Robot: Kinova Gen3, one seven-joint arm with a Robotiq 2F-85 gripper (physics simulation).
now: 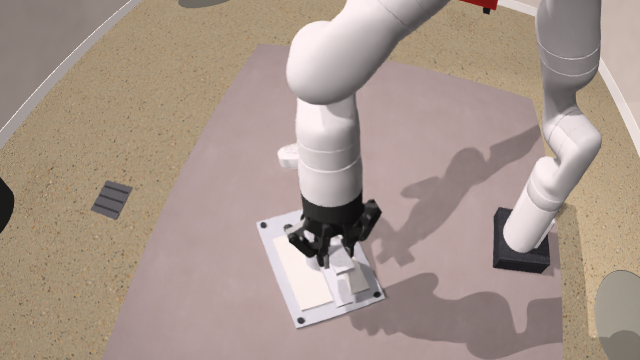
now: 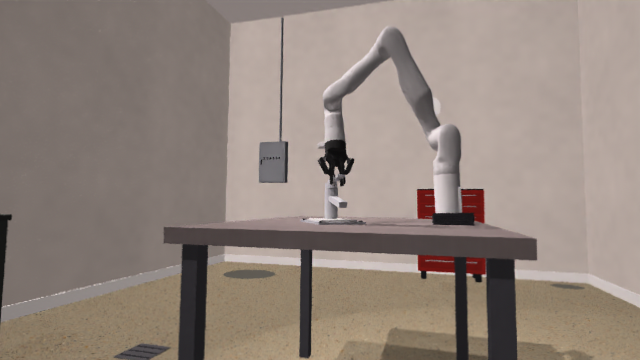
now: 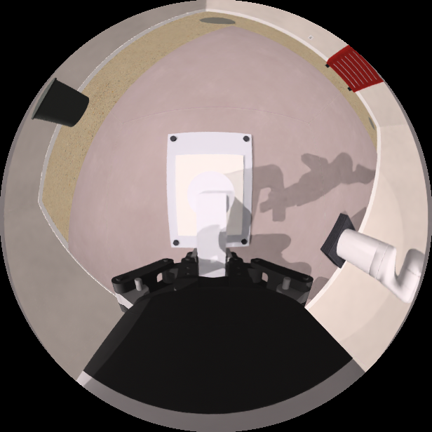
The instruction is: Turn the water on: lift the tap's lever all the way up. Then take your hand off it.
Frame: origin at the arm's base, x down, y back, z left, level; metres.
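Seen in the pictures: gripper, fingertip midpoint: (image 1: 335, 261) (image 2: 337, 186); arm's base, link origin: (image 1: 520, 234) (image 2: 448, 213).
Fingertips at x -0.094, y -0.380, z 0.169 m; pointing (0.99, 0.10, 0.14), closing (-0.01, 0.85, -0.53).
Pixels of each thing's middle, then the offset from my fingertips to it. "*": a spot on its surface instead.
- white tap's body, surface spot: (image 1: 312, 261) * dx +0.086, dy -0.044, dz -0.036 m
- pale base plate, body centre: (image 1: 318, 261) (image 2: 330, 221) dx +0.127, dy -0.039, dz -0.060 m
- flat lever, body centre: (image 1: 331, 243) (image 2: 336, 178) dx -0.026, dy -0.010, dz -0.015 m
The white tap's body (image 1: 312, 261) (image 2: 330, 201) (image 3: 209, 181) stands upright on a pale base plate (image 1: 285, 280) (image 2: 345, 222) (image 3: 210, 143). Its spout (image 1: 341, 294) (image 2: 338, 202) points out over the plate's edge. The flat lever (image 1: 343, 263) (image 2: 341, 177) (image 3: 212, 215) sits on top of the body and slants upward toward its free end; the exact angle is hard to tell. My gripper (image 1: 338, 256) (image 2: 337, 181) (image 3: 211, 255) points down from above and is shut on the lever's outer part, one finger on each side. The fingers partly hide the lever and the body's top.
The plate rests on the brown table (image 1: 215, 165) (image 2: 350, 240). The arm's black base block (image 1: 520, 261) (image 2: 452, 219) (image 3: 336, 240) stands on the right of the table. A red cabinet (image 2: 425, 198) (image 3: 355, 68) and a dark bin (image 3: 62, 102) stand away from the table.
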